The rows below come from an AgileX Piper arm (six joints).
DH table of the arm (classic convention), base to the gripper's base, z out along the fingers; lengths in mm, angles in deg. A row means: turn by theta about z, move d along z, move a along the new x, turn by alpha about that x. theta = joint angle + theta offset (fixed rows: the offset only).
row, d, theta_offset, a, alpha
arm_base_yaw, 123, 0, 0, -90
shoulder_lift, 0, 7.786, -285, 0
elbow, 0, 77.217, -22, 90
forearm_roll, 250.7, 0, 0, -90
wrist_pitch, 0, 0, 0, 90
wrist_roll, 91, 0, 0, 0
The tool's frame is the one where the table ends.
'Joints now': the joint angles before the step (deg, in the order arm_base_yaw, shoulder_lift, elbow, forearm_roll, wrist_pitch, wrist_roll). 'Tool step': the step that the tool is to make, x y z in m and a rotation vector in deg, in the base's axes. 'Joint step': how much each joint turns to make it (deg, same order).
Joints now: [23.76 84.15 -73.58 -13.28 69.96 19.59]
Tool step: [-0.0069 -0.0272 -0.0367 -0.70 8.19 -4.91]
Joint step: [-5.50 -0.01 7.69 2.51 0.01 -1.03]
